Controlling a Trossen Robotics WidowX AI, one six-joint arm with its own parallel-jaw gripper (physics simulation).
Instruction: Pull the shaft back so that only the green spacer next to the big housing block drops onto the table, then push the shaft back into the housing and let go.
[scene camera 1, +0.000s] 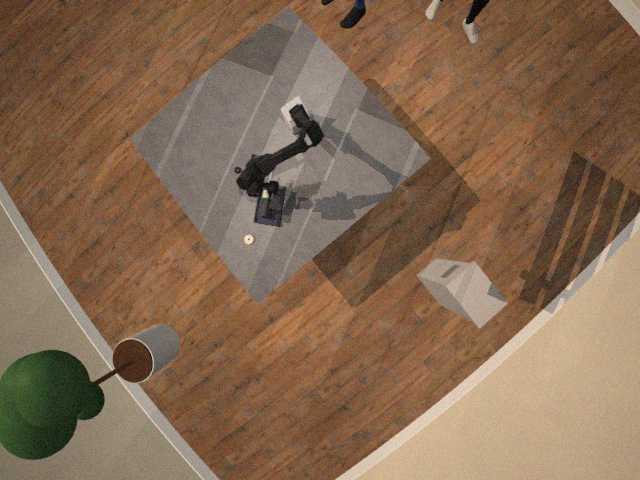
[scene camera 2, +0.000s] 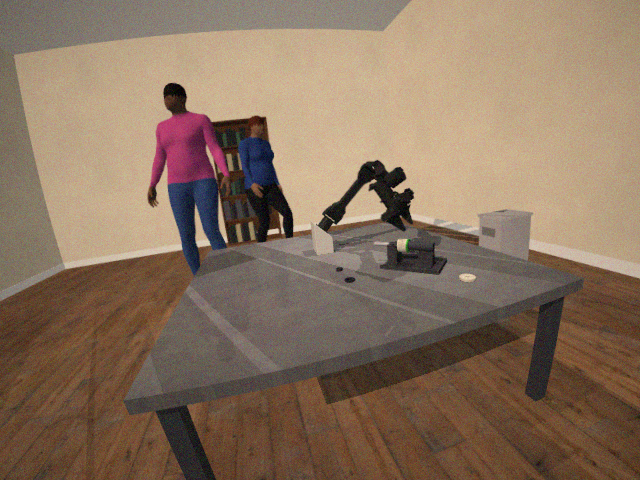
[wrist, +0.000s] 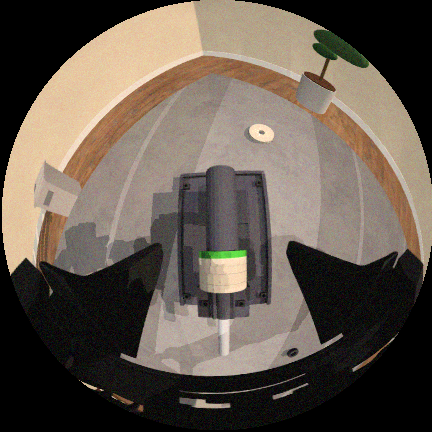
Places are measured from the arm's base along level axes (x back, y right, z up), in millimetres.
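Pixels of known places: gripper, between the fingertips: (scene camera 1: 262, 196) (scene camera 2: 408, 227) (wrist: 226, 249); arm's base, origin of its link: (scene camera 1: 296, 112) (scene camera 2: 321, 228).
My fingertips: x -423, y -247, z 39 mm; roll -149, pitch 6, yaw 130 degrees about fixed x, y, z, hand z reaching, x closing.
Observation:
Ahead of a thing's pixels: the offset from my fingertips to its middle. "*": to the spot under its first point. Level surfaces: height alone.
The big dark housing block (scene camera 1: 263, 209) (scene camera 2: 424, 245) (wrist: 220, 210) stands on a dark base (scene camera 2: 403, 268). The green spacer {dy -1, dx +8, dz -76 mm} (scene camera 1: 265, 196) (scene camera 2: 408, 245) (wrist: 223, 254) is up against its end face, around the shaft line. A stack of cream spacers {dy +15, dx +27, dz -76 mm} (scene camera 2: 401, 245) (wrist: 223, 276) sits between the green one and the small support block (scene camera 2: 391, 254) (wrist: 223, 307). The pale shaft {* dy +78, dx +89, dz -71 mm} (scene camera 2: 381, 243) (wrist: 224, 338) sticks out beyond that block; its part inside the spacers is hidden. My gripper (scene camera 2: 407, 225) (wrist: 226, 249) is open and empty, above the fixture, its fingers wide apart on either side in the wrist view.
A loose cream disc {dy -89, dx -227, dz -151 mm} (scene camera 1: 245, 239) (scene camera 2: 462, 277) (wrist: 253, 133) lies on the table {dz -155 mm} (scene camera 2: 289, 320) beyond the housing end. Two small dark pieces, one nearer {dy +266, dx -25, dz -152 mm} (scene camera 2: 349, 280) and one farther {dy +267, dx +99, dz -150 mm} (scene camera 2: 339, 269), lie apart from the fixture. A white panel (scene camera 1: 285, 110) (scene camera 2: 323, 241) stands by the arm's base.

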